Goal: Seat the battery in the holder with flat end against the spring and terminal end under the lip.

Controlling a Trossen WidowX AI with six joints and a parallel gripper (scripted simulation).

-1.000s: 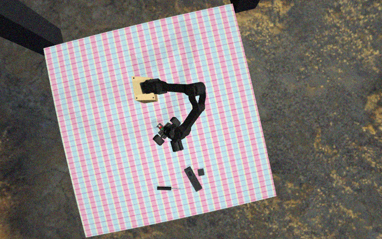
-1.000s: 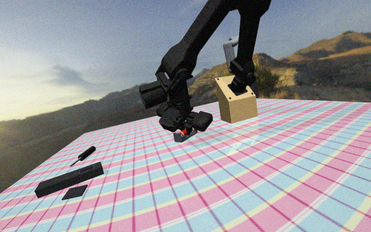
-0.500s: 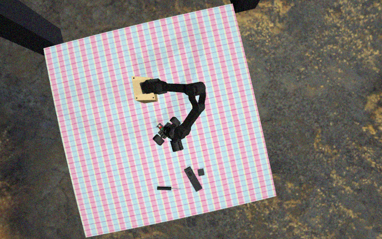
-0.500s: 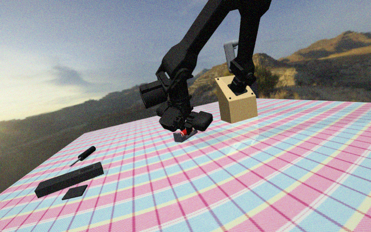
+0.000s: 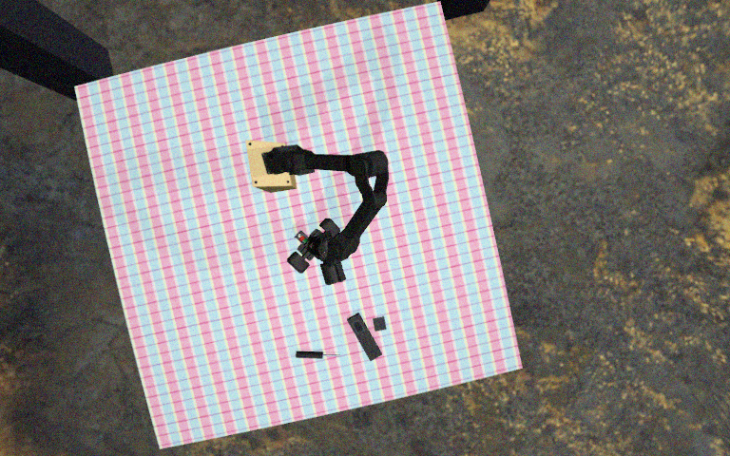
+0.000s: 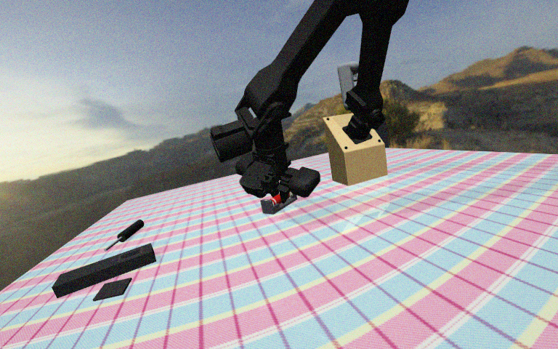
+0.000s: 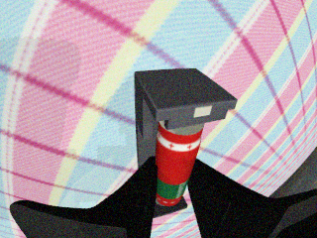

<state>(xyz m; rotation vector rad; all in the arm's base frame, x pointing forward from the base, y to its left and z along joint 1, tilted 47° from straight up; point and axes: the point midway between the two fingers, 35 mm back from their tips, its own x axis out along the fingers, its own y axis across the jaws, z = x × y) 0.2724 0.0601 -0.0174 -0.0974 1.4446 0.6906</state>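
Right now the battery is 10 mm to the left of my gripper tip and 10 mm above it. Round my gripper tip: long black bar (360 mm ahead, 110 mm to the left); then screwdriver (380 mm ahead, 50 mm to the right); then black plate (330 mm ahead, 170 mm to the left, 10 mm below).
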